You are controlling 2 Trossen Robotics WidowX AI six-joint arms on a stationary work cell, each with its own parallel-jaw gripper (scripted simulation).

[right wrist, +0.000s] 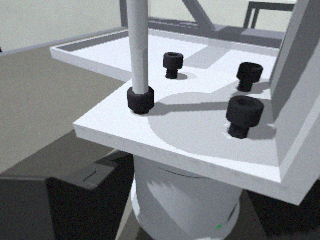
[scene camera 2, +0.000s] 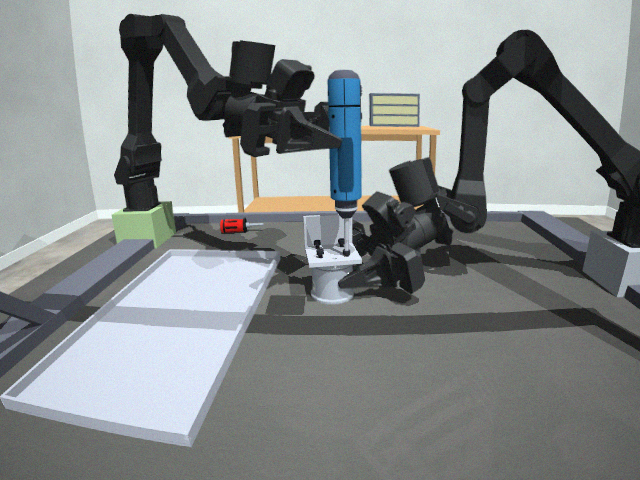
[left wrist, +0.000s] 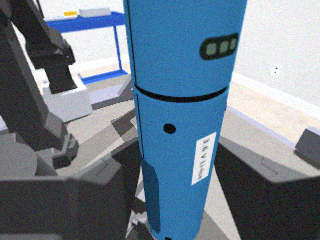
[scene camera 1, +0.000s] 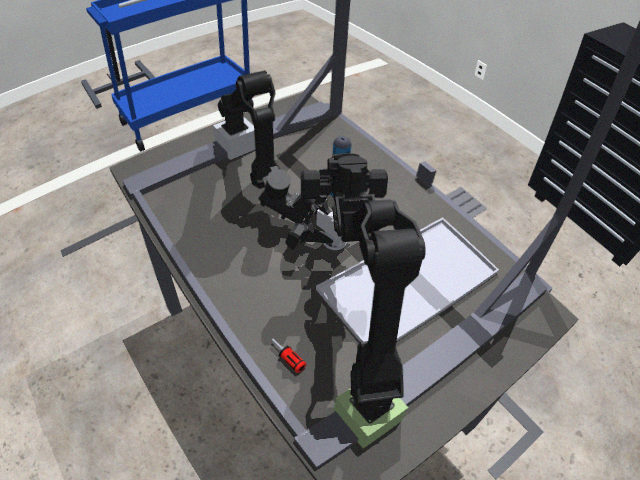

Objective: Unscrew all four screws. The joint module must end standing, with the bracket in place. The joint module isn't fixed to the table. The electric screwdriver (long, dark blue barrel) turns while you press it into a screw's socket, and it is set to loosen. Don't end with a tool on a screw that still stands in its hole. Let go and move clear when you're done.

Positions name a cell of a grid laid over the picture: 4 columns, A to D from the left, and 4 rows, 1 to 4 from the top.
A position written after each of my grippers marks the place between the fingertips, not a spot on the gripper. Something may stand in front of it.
I see my left gripper (scene camera 2: C2), my right gripper (scene camera 2: C3), a blue electric screwdriver (scene camera 2: C1), a white tray (scene camera 2: A3) and a white bracket (scene camera 2: C2).
The blue electric screwdriver also shows in the left wrist view (left wrist: C2). The white tray is seen too in the right wrist view (right wrist: C1) and in scene camera 1 (scene camera 1: C3). The white bracket is seen too in the right wrist view (right wrist: C3). The left wrist view misses the white tray: it is out of frame. The left wrist view does not show the white bracket: it is out of frame.
